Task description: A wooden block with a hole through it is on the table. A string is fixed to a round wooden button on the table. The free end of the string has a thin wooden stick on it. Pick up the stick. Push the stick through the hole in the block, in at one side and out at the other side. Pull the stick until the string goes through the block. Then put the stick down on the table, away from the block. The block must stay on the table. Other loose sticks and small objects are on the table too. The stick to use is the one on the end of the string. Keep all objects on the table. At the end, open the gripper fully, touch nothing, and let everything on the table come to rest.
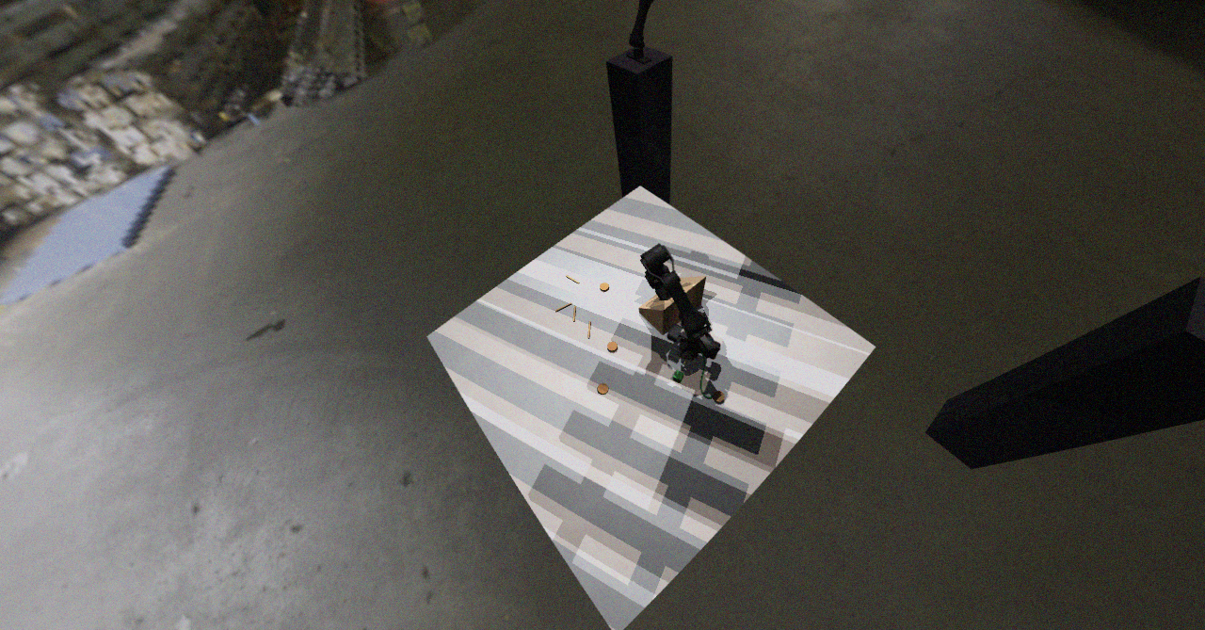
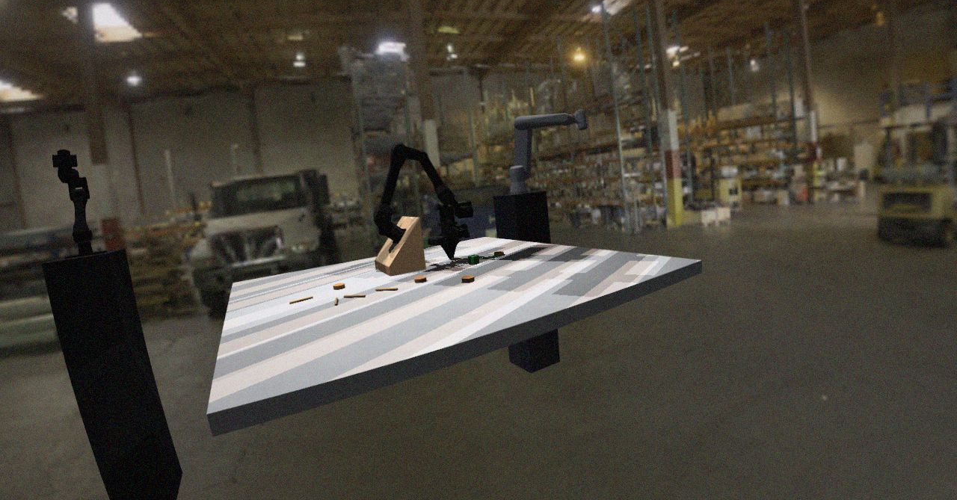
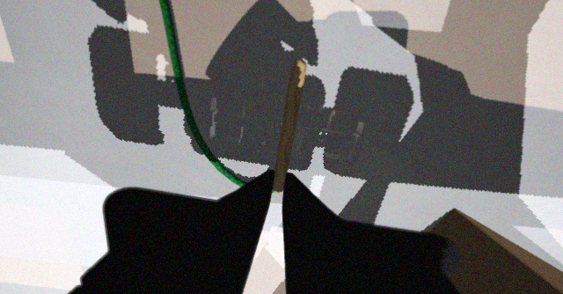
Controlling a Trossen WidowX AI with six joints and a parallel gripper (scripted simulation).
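The green cube is 11 cm ahead of my gripper tip and 4 cm to the left of it. From my gripper tip the other things lie so: thin wooden stick: 1 cm ahead, 1 cm to the left; round wooden button: 6 cm ahead, 19 cm to the left, 1 cm below.
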